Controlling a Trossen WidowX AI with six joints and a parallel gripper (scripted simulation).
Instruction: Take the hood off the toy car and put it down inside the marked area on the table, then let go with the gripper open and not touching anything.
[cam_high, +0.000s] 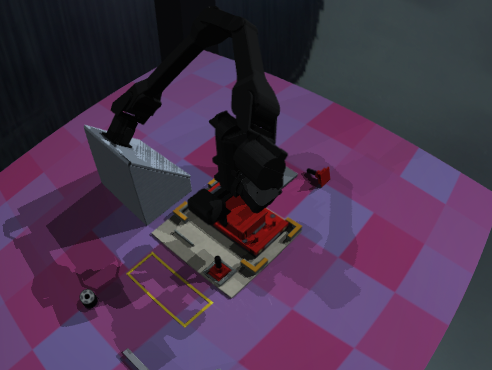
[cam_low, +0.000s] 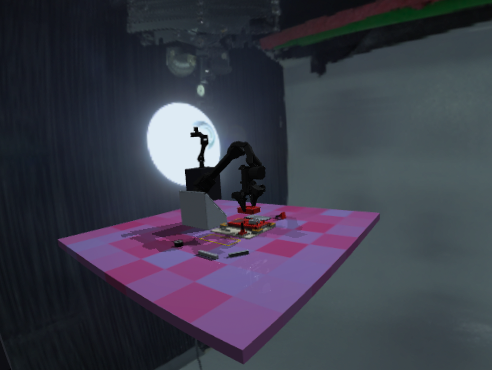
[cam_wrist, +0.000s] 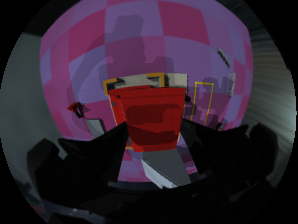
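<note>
My gripper tip is 4 cm past the grey base plate, 2 cm to the right of it and 9 cm above it. Also, from my gripper tip: grey bar (7 cm ahead, 36 cm to the right, 10 cm below); grey flat panel (11 cm behind, 21 cm to the left, 10 cm below); red hood (1 cm above).
</note>
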